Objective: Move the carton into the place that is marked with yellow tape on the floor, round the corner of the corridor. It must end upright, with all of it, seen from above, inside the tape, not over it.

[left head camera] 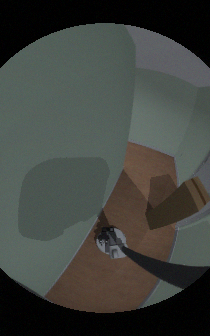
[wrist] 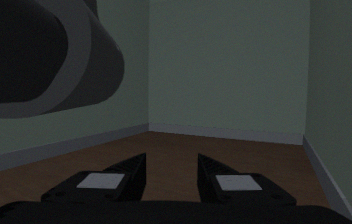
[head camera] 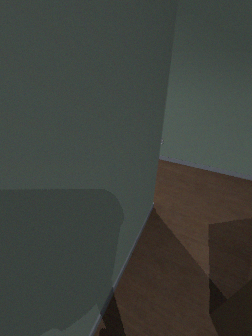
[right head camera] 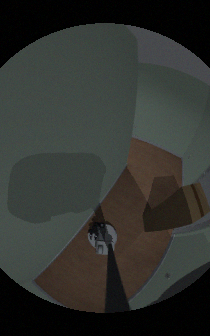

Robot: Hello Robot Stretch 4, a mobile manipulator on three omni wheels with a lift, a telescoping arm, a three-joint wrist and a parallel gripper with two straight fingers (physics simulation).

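Places are measured from the robot's base along level axes (x ahead, y left, z up), in centimetres.
Pixels of known places: gripper, between the fingertips: point(left head camera: 103, 246) point(wrist: 171, 168) point(right head camera: 92, 240).
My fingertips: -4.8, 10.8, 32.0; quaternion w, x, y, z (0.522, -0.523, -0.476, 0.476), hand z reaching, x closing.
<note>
Behind a point stands the place of what it marks, as x, y, z.
The tall brown carton point(left head camera: 172, 206) {21.7, -66.2, 71.0} point(right head camera: 171, 214) {17.4, -66.5, 77.1} stands upright on the floor to the right of my base in the left and right head views, with a darker tape strip over its top. Part of it point(head camera: 237, 315) {27.0, -65.9, 35.0} shows at the lower right of the head view. My gripper point(wrist: 171, 168) {-4.8, 10.8, 32.0} is open, with bare floor showing between its two fingers. In both side head views the gripper point(left head camera: 104, 240) point(right head camera: 93, 234) is folded in over my round base, apart from the carton. The yellow tape does not show in these views.
A large green wall point(head camera: 75, 125) {52.2, 11.3, 139.9} point(left head camera: 75, 100) {45.2, 15.4, 150.0} point(right head camera: 70, 100) {53.4, 10.6, 148.6} stands close on the left, with its skirting beside my base. Beyond its edge is another wall point(head camera: 215, 110) {235.7, -152.6, 102.3}. In the wrist view, a far wall point(wrist: 230, 65) {-182.7, 76.9, 63.8} stands between two side walls. A dark rounded robot part fills the upper left there.
</note>
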